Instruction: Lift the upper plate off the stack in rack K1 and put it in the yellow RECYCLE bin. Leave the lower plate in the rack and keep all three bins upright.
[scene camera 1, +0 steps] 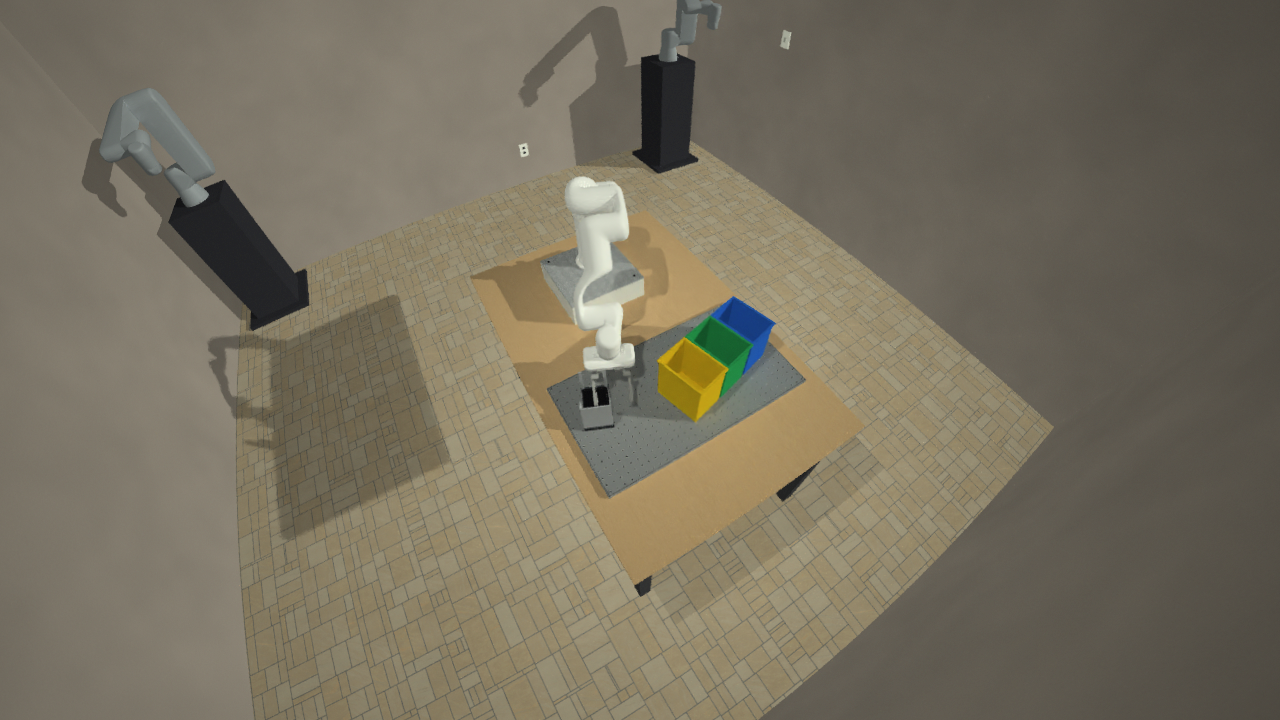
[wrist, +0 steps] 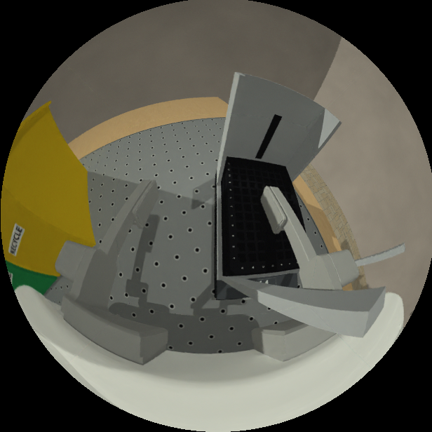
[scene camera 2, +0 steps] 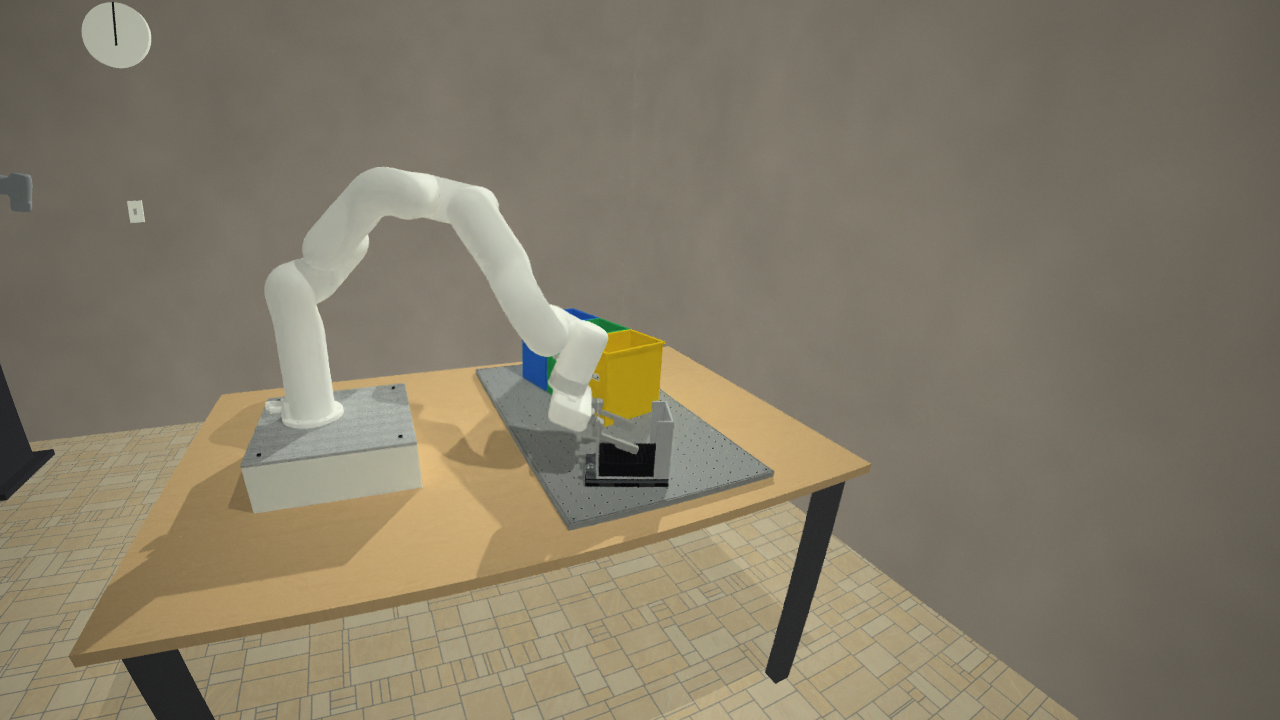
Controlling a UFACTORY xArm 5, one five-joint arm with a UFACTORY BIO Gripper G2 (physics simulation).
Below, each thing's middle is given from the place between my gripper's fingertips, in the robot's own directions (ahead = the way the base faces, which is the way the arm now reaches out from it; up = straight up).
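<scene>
The blue bin (scene camera 1: 753, 326) is 500 mm to the left of my hand, 10 mm ahead of it and 40 mm above it; going by their middles, it is the farthest from my hand of the things named here. The green bin (scene camera 1: 723, 344) is 370 mm to the left of my hand, and it is also 50 mm ahead and 40 mm above. As for the yellow recycle bin (scene camera 2: 627, 377), I find it 240 mm to the left of my hand, 80 mm ahead of it and 40 mm above it. Going by their middles, the yellow recycle bin is the nearest to my hand of the things named here.
</scene>
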